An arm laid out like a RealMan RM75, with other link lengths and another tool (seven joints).
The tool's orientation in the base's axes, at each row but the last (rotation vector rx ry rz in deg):
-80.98 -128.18 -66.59
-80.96 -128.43 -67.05
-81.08 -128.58 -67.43
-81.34 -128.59 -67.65
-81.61 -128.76 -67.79
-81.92 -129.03 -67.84
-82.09 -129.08 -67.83
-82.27 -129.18 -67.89
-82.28 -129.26 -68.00
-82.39 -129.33 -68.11
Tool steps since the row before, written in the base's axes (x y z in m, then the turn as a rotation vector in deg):
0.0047 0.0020 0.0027 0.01 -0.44 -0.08
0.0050 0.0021 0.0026 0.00 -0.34 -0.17
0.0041 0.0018 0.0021 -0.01 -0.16 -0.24
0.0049 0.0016 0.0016 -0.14 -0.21 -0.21
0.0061 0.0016 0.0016 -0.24 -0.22 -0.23
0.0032 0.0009 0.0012 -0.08 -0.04 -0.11
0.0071 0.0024 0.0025 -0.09 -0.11 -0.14
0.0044 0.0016 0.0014 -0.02 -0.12 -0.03
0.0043 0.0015 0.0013 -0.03 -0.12 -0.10
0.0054 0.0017 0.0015 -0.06 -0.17 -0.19
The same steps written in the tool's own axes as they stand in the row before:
0.0005 0.0057 0.0006 -0.34 -0.12 -0.27
0.0003 0.0059 0.0009 -0.32 -0.16 -0.14
0.0003 0.0049 0.0008 -0.24 -0.16 0.04
-0.0005 0.0052 0.0012 -0.19 -0.27 -0.05
-0.0011 0.0062 0.0015 -0.15 -0.36 -0.06
-0.0003 0.0035 0.0006 -0.05 -0.13 0.02
-0.0006 0.0077 0.0017 -0.11 -0.17 -0.01
-0.0004 0.0047 0.0012 -0.09 -0.06 -0.07
-0.0004 0.0046 0.0012 -0.12 -0.10 -0.03
-0.0007 0.0056 0.0015 -0.19 -0.18 -0.01

